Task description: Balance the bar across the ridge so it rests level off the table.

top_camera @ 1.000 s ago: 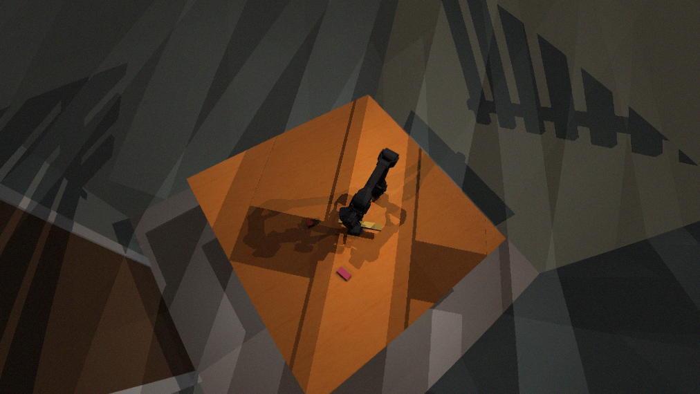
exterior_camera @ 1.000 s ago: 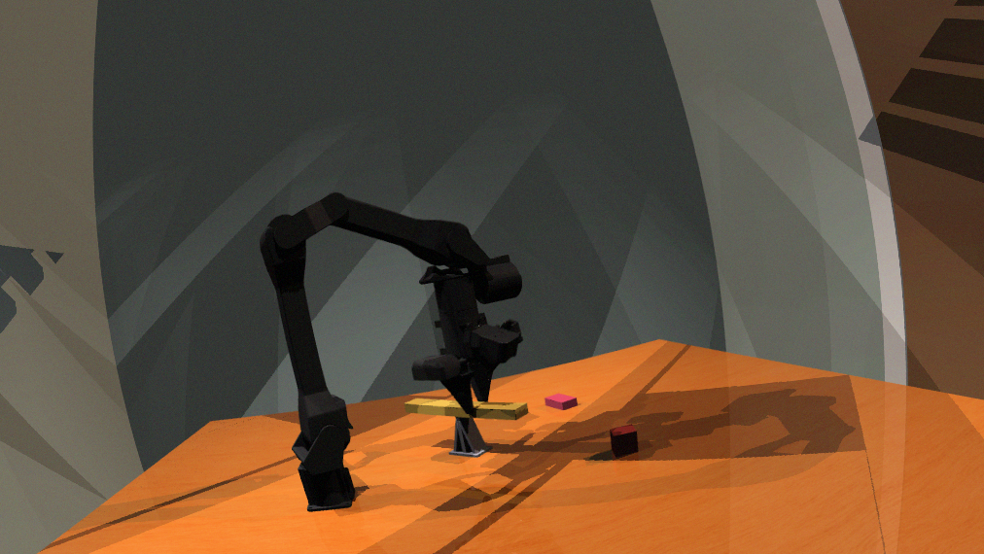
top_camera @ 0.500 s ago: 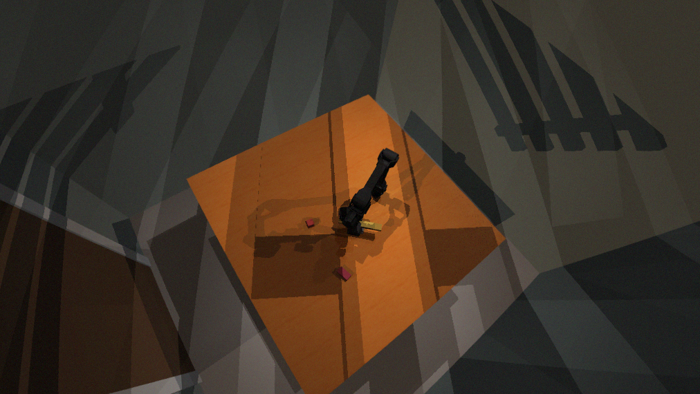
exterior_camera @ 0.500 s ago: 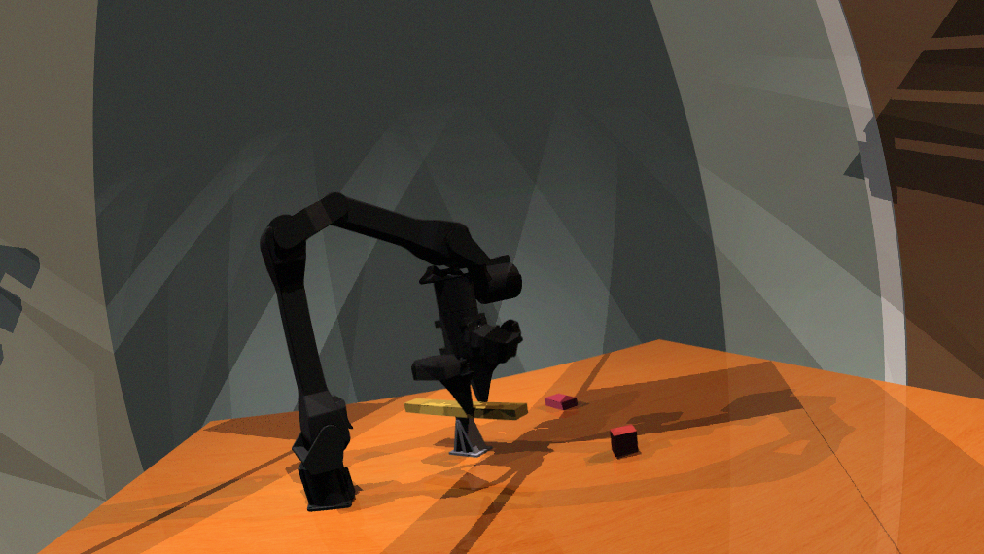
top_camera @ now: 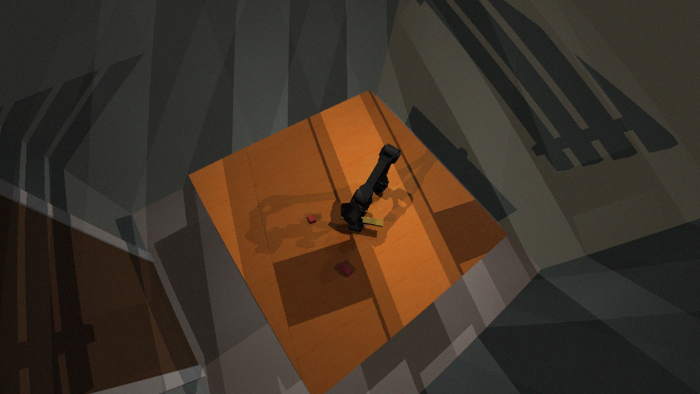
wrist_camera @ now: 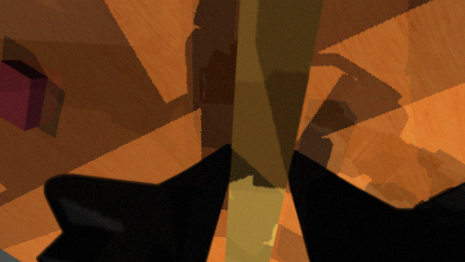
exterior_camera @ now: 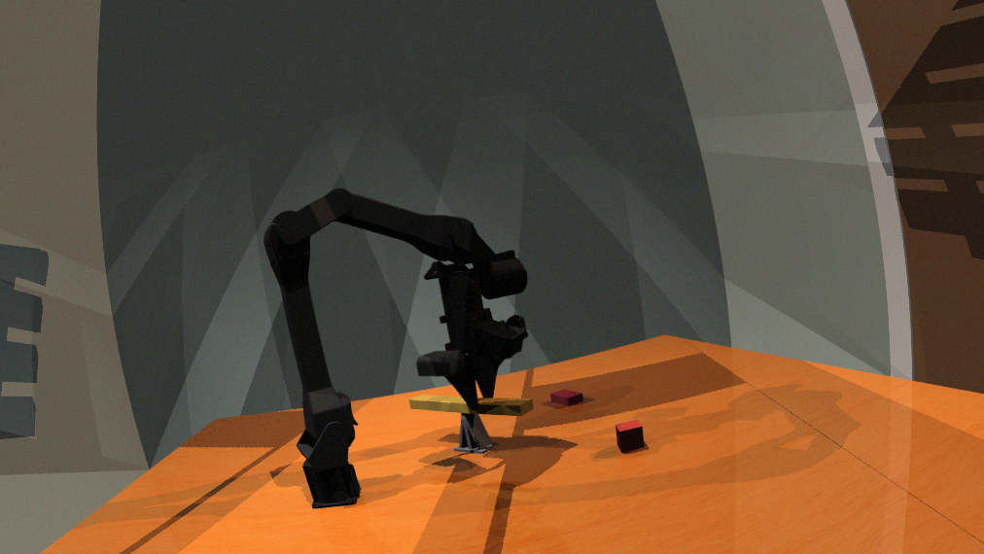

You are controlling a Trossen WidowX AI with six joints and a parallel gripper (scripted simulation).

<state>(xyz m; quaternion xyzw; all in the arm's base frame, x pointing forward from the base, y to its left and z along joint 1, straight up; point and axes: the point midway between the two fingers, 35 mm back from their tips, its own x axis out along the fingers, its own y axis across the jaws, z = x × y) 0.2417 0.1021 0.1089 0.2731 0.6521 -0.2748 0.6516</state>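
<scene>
My gripper tip is 20 mm past the yellow bar and 20 mm to the right of it. Also, from my gripper tip: flat pink block 180 mm ahead, 170 mm to the left, 70 mm below; red cube 180 mm ahead, 140 mm to the right, 60 mm below.
</scene>
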